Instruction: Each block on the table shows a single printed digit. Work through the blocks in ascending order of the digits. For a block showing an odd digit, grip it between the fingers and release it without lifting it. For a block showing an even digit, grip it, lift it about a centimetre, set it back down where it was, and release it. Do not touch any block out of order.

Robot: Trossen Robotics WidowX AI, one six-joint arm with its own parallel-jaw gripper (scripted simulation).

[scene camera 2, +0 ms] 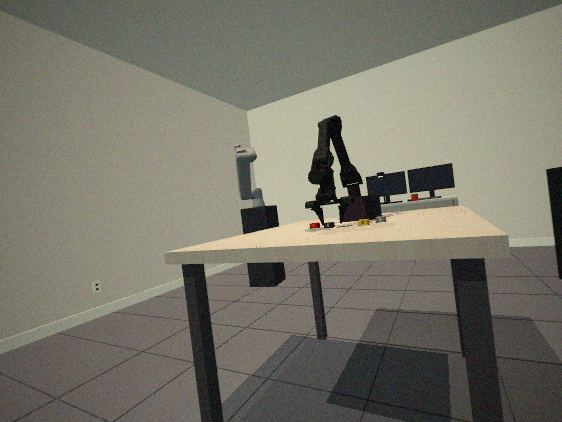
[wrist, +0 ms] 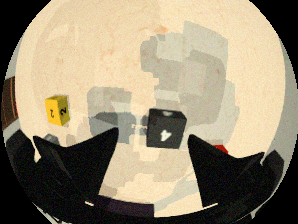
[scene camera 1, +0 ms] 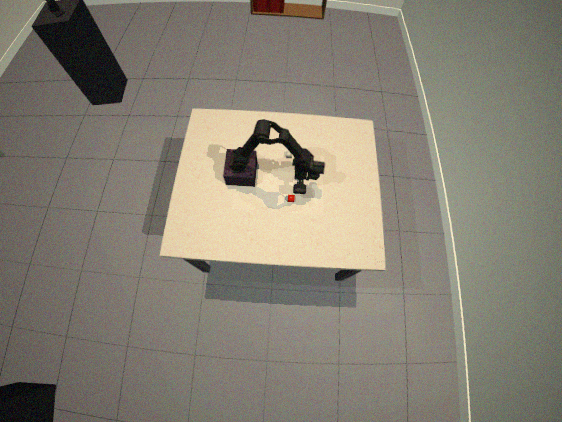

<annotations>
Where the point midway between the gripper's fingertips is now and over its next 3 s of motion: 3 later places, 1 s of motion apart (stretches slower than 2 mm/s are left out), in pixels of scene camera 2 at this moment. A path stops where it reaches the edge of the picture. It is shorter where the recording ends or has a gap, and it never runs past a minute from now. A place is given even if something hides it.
My gripper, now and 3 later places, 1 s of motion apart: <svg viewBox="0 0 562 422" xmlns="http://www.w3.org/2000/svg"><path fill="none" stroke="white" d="M332 224L331 221L332 224L375 196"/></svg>
</annotations>
